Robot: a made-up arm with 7 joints. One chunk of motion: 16 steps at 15 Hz.
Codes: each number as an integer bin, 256 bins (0 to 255) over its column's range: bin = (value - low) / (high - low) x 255, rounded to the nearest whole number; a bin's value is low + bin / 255 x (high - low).
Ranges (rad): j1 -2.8..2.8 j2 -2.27..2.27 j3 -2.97..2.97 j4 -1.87..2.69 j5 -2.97..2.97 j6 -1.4..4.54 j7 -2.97..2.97
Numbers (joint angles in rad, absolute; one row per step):
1: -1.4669 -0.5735 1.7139 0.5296 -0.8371 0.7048 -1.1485
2: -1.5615 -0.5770 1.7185 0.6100 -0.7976 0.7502 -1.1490
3: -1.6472 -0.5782 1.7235 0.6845 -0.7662 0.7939 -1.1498
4: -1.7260 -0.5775 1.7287 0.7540 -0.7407 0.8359 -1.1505
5: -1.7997 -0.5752 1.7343 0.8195 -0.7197 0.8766 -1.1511
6: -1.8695 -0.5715 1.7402 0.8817 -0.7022 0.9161 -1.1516
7: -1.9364 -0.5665 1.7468 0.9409 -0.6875 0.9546 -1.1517
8: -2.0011 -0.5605 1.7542 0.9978 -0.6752 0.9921 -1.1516
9: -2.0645 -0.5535 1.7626 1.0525 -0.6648 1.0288 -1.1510
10: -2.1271 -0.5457 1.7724 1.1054 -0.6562 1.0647 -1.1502
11: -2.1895 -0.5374 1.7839 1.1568 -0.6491 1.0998 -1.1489
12: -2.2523 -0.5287 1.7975 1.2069 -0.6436 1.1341 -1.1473
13: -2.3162 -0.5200 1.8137 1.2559 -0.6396 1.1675 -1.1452
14: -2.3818 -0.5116 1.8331 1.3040 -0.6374 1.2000 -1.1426
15: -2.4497 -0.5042 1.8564 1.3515 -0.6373 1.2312 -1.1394
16: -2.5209 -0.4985 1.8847 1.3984 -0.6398 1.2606 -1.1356
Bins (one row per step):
1: 61 95 201 134 92 90 78
2: 56 95 201 139 93 92 78
3: 52 95 201 143 95 94 78
4: 49 95 202 147 96 96 78
5: 46 95 202 150 97 98 78
6: 42 95 202 154 97 99 78
7: 39 96 202 157 98 101 78
8: 36 96 203 160 99 103 78
9: 33 96 203 163 99 104 78
10: 31 97 204 166 99 106 78
11: 28 97 204 169 100 107 78
12: 25 98 205 172 100 109 78
13: 22 98 205 175 100 110 78
14: 19 99 206 177 100 112 78
15: 16 99 207 180 100 113 79
16: 13 100 208 183 100 114 79

